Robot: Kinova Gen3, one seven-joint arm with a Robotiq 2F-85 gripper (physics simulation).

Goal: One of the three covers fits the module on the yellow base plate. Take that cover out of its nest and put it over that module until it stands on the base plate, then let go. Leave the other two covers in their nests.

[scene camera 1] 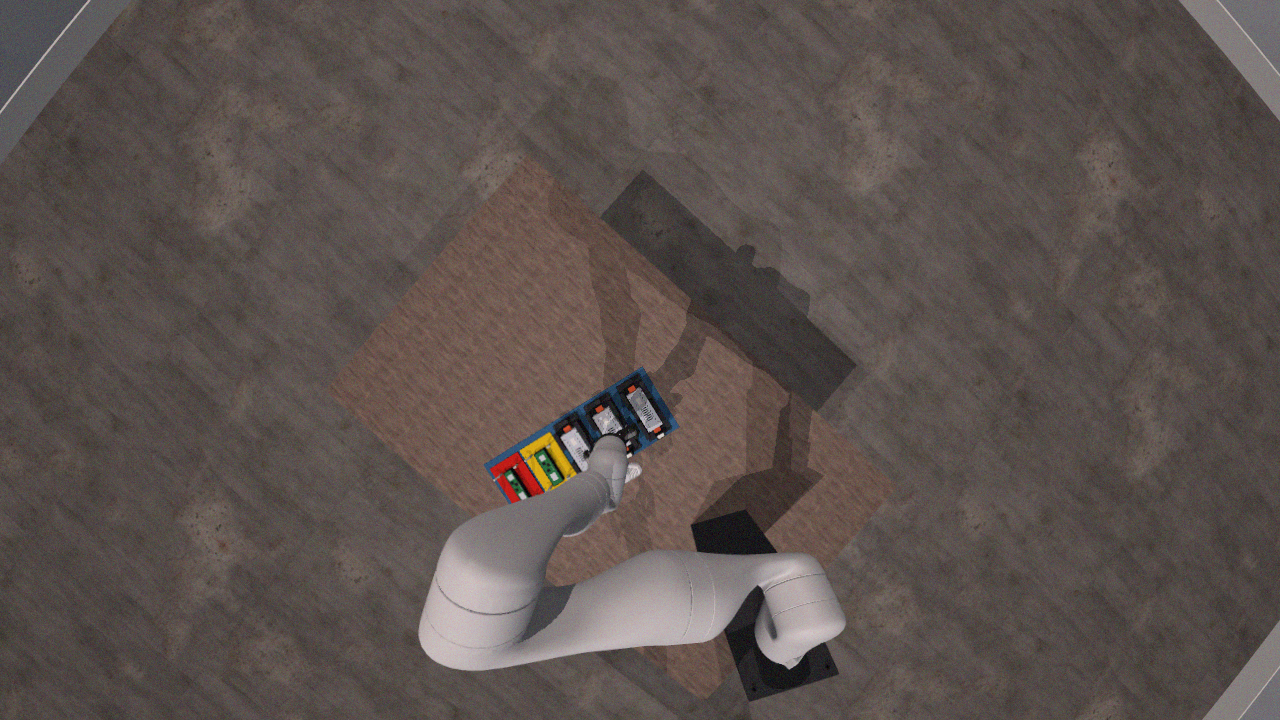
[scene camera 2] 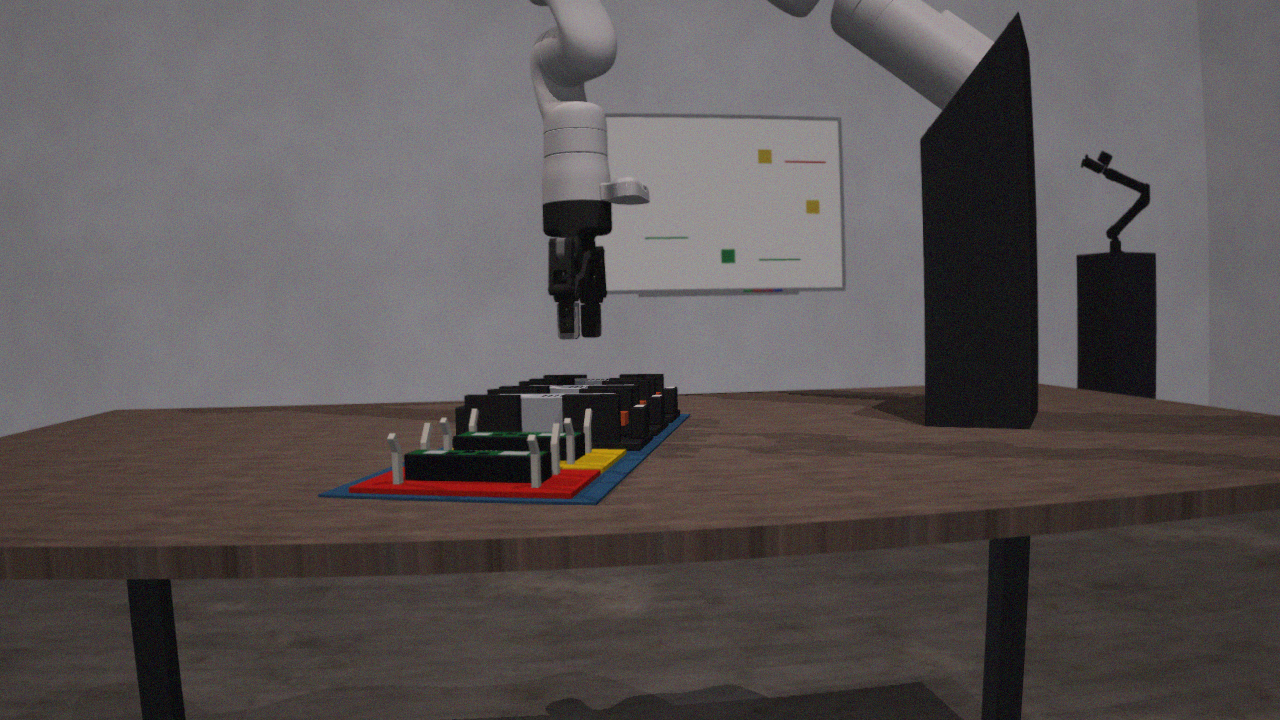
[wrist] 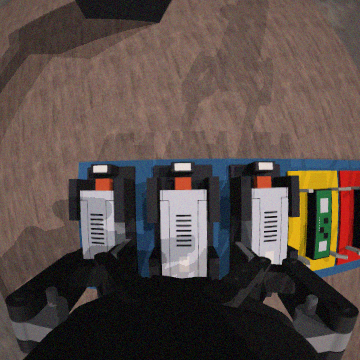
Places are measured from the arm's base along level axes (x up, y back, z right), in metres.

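Pixels of known places: gripper, fingertip midpoint: (scene camera 2: 580,338) (wrist: 182,251); arm's base, link origin: (scene camera 2: 981,90).
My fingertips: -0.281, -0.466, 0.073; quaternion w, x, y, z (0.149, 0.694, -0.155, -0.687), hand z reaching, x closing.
Ahead of a thing's pixels: the offset from my fingertips to its top centre, as dx, dy, dz. "*": to the spot under its first point. Level surfaces: height alone.
Three light-grey covers with slots and orange ends sit in black nests: the left one @(-0.053, +0.036, +0.101) (wrist: 95,225), the middle one @(-0.053, -0.006, +0.001) (wrist: 183,220) and the right one @(-0.053, -0.048, -0.098) (wrist: 270,215) in the wrist view. The yellow base plate (wrist: 325,179) (scene camera 1: 537,440) (scene camera 2: 597,460) carries a green-topped module @(* -0.077, -0.085, -0.202) (wrist: 324,220) (scene camera 1: 547,466) with pale posts around it; no cover is on it. My gripper (wrist: 182,251) (scene camera 2: 580,322) is open and empty, high above the middle cover, its fingers either side of it in the wrist view. Its palm hides the near end of the middle nest.
A red base plate @(-0.097, -0.109, -0.246) (scene camera 1: 512,462) (scene camera 2: 563,484) with another green-topped module @(-0.077, -0.131, -0.298) (scene camera 2: 474,465) and posts stands beside the yellow one. All sit on a blue board (wrist: 143,166) (scene camera 2: 617,483) on the wooden table @(dx -0.103) (scene camera 1: 447,340). A tall black block (scene camera 2: 980,268) stands to the right in scene camera 2.
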